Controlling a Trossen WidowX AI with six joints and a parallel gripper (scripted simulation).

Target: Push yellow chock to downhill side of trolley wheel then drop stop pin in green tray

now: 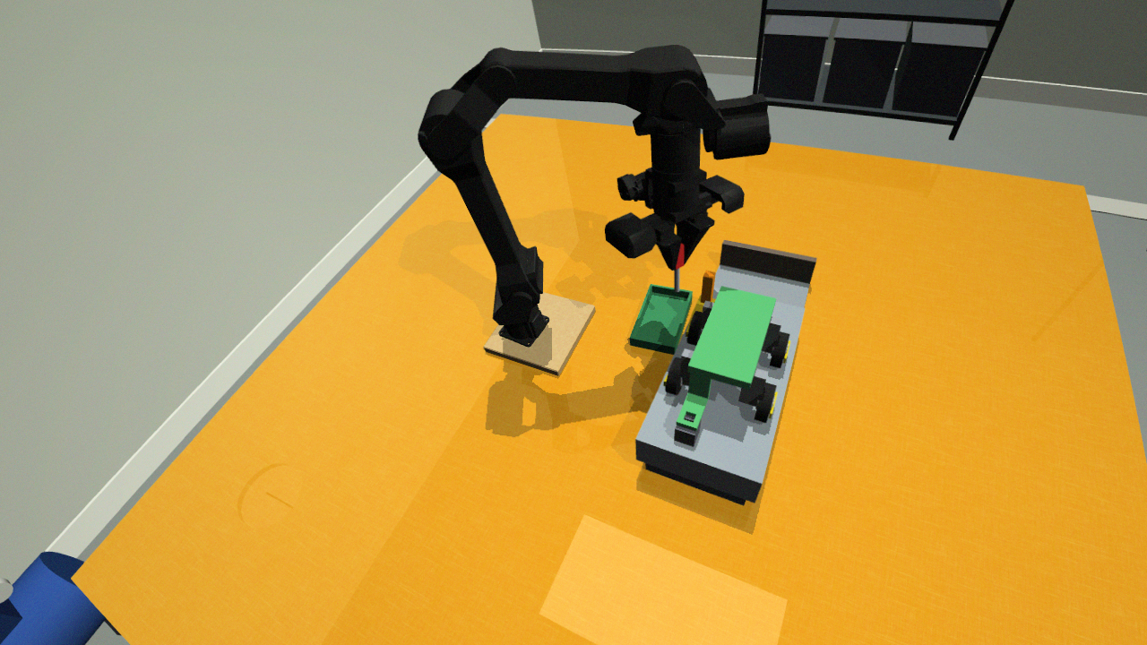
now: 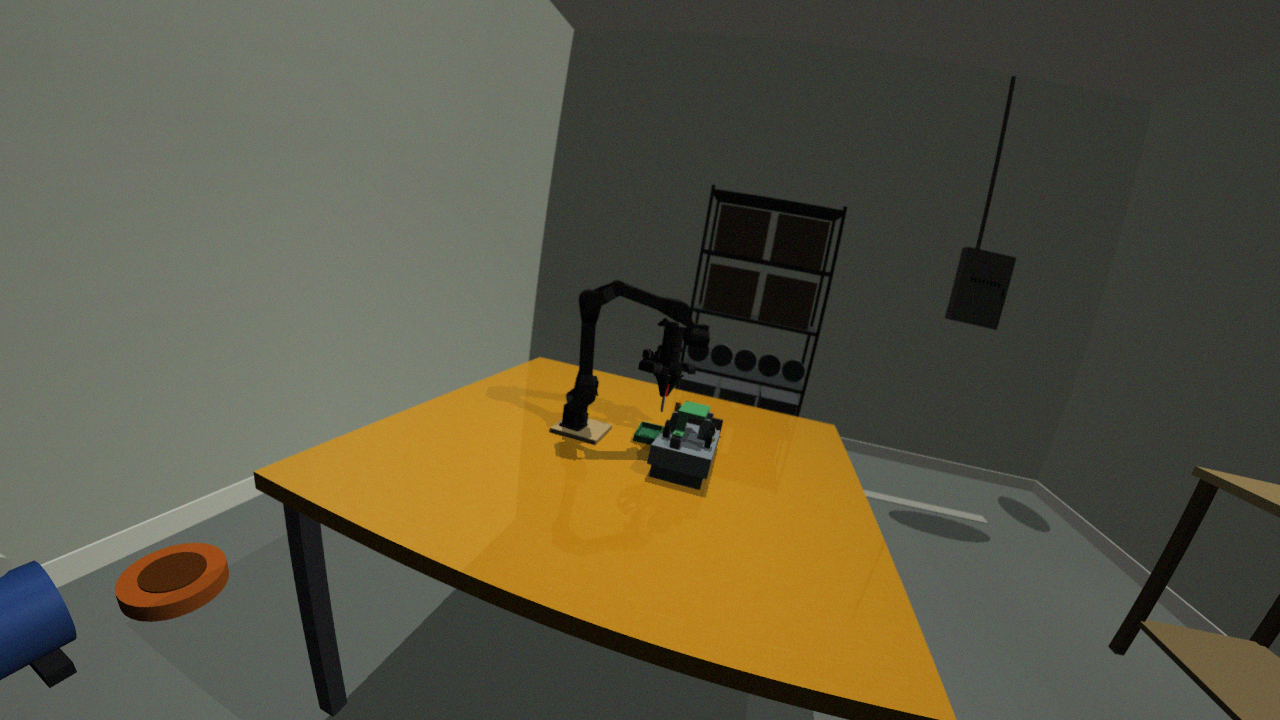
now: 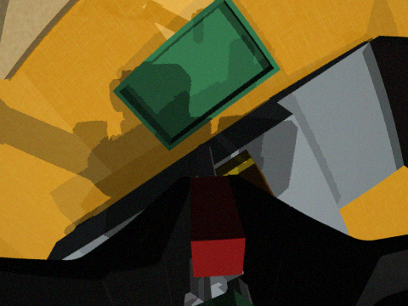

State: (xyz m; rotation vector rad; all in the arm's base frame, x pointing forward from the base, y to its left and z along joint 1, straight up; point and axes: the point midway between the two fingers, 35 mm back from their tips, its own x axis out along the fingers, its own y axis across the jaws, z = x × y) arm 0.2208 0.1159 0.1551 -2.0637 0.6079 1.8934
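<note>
Now: the green tray 2 cm behind my gripper tip and 14 cm below it. Round my gripper tip: yellow chock 5 cm ahead, 1 cm to the right, 5 cm below; then red-headed stop pin right at my gripper tip; then green-topped trolley 11 cm ahead, 10 cm to the right, 3 cm below.
</note>
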